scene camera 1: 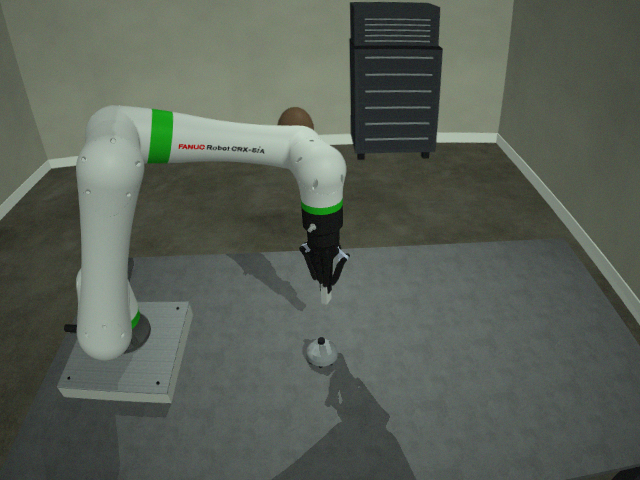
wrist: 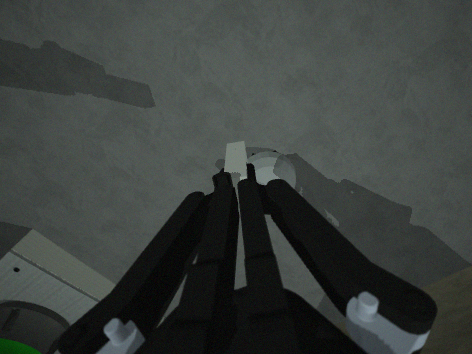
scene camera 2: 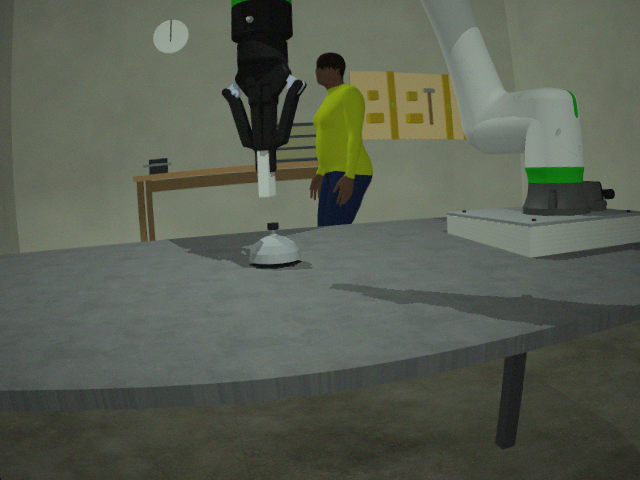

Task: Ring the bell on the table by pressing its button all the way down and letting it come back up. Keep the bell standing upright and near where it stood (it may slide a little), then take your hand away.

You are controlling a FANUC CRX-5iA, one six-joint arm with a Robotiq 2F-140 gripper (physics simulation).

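Frame: origin at the arm's base, x ahead, y left, z up, level; centimetres.
Seen in the pictures: gripper, fingertip midpoint: [scene camera 1: 326, 300] [wrist: 238, 156] [scene camera 2: 267, 196]; arm's base, origin of the base link: [wrist: 33, 323] [scene camera 2: 556, 212].
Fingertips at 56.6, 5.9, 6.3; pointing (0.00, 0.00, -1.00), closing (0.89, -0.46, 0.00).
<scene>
Offsets run from my fingertips to a thing's top centre, as dx, dy, dz. Level surfaces: height alone.
The silver dome bell @(-1.6, -9.2, -5.0) [scene camera 1: 321, 354] [scene camera 2: 275, 251] [wrist: 274, 167] stands upright on the grey table @(dz -11.6) [scene camera 1: 465, 335] [scene camera 2: 155, 320] [wrist: 200, 65]. Its black button @(-1.6, -9.2, -5.0) [scene camera 1: 321, 340] [scene camera 2: 272, 226] stands up on top, with a gap between it and the gripper. In the wrist view the fingers and the pale tip hide part of the bell, and the button does not show. My gripper [scene camera 1: 325, 290] [scene camera 2: 265, 164] [wrist: 238, 156] is shut, points down and hangs above the bell. A pale block-like tip [scene camera 1: 325, 297] [scene camera 2: 266, 180] [wrist: 235, 157] sticks out at its fingertips. In scene camera 2 it is slightly left of the button.
The robot's base plate [scene camera 1: 149, 361] [scene camera 2: 485, 237] [wrist: 60, 265] is on the table, left of the bell in scene camera 1. A person in a yellow top [scene camera 2: 341, 129] stands behind the table by a wooden workbench [scene camera 2: 206, 173]. A dark tool cabinet [scene camera 1: 398, 98] stands at the back wall.
</scene>
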